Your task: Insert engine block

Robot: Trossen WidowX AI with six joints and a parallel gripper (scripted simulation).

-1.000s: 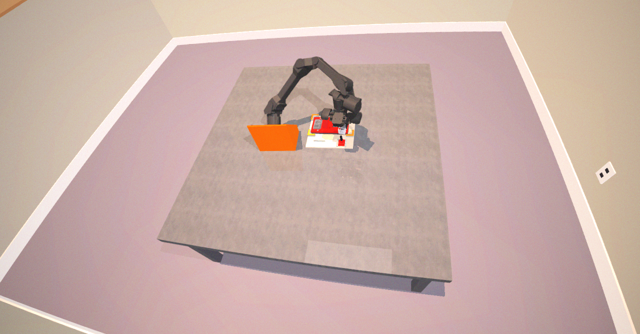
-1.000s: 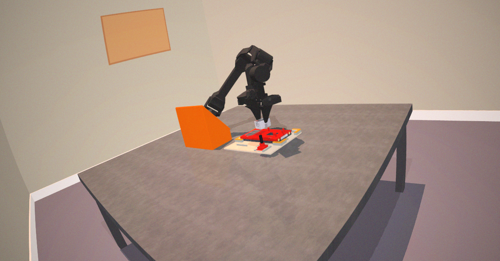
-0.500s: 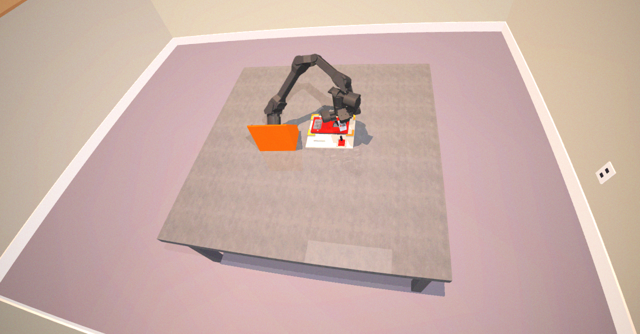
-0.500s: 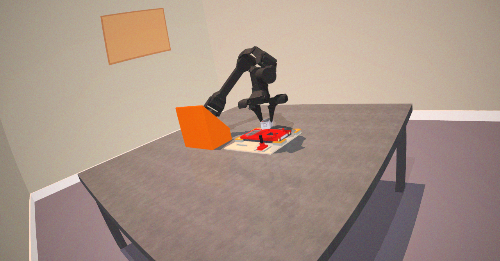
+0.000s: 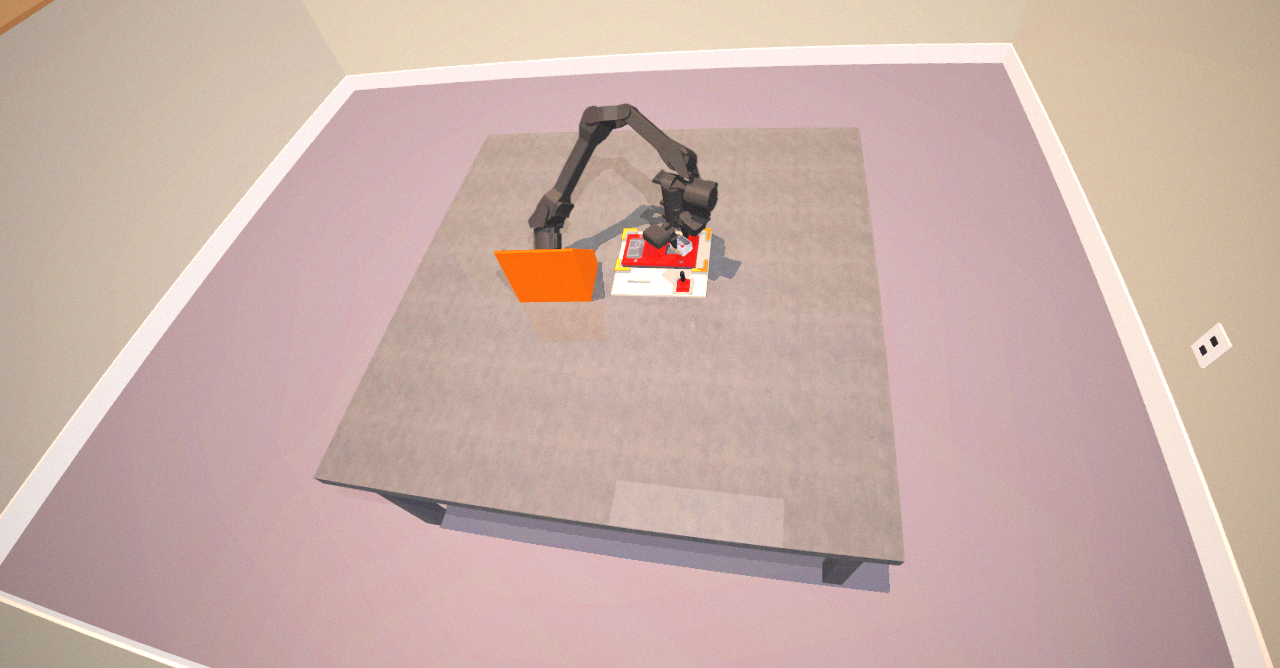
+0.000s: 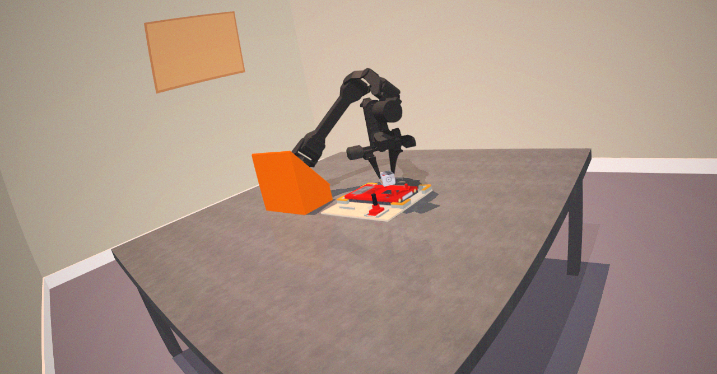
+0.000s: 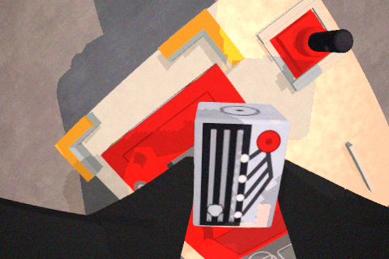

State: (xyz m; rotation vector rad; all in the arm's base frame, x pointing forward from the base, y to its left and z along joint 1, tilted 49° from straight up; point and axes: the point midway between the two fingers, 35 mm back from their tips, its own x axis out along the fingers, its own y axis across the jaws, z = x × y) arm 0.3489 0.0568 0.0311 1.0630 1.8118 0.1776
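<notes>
The pale plate lies 5 cm behind my gripper tip, 1 cm to the left of it and 7 cm below it. From my gripper tip the other things lie so: engine block 1 cm below.
</notes>
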